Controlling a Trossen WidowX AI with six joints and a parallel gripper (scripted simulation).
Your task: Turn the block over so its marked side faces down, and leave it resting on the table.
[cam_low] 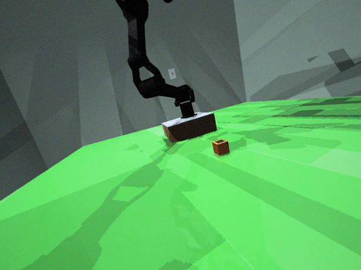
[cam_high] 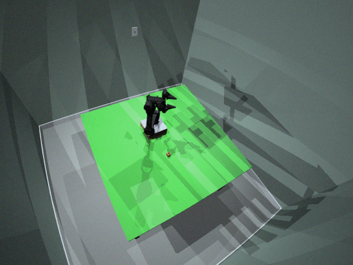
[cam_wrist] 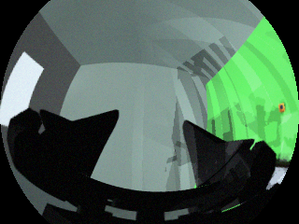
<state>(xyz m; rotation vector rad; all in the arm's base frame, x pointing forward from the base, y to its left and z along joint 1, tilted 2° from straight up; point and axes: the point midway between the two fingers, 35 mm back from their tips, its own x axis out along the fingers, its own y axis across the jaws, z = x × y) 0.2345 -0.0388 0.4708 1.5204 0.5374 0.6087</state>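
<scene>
The orange block is 520 mm below my gripper tip, 100 mm ahead of it and 70 mm to the right of it.
</scene>
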